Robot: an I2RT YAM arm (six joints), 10 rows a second.
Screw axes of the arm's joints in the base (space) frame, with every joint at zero. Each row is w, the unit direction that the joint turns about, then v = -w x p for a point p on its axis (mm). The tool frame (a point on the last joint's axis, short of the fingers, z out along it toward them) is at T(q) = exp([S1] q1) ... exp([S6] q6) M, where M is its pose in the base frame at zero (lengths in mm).
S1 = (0, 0, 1, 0, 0, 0)
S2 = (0, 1, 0, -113.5, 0, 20)
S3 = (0, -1, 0, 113.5, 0, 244)
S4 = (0, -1, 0, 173.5, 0, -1)
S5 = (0, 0, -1, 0, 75, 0)
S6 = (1, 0, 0, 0, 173.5, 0)
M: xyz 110.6 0 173.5 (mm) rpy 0 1.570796 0 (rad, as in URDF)
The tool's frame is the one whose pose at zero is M.
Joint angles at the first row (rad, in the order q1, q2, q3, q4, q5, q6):
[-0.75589 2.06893 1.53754 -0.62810 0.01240 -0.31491]
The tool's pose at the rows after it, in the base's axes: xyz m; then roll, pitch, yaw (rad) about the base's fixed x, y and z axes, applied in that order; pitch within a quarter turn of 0, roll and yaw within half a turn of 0:
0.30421 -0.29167 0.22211 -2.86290 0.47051 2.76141
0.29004 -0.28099 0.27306 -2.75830 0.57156 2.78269
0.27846 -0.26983 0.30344 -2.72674 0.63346 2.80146
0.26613 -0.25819 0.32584 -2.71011 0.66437 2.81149
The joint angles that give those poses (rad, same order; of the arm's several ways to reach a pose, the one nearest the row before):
[-0.75626 1.94763 1.53754 -0.62696 0.09594 -0.33512]
[-0.75627 1.81832 1.53755 -0.62848 0.15126 -0.33550]
[-0.75589 1.73438 1.53756 -0.64529 0.15049 -0.33551]
[-0.75590 1.66457 1.53755 -0.68153 0.15011 -0.33513]

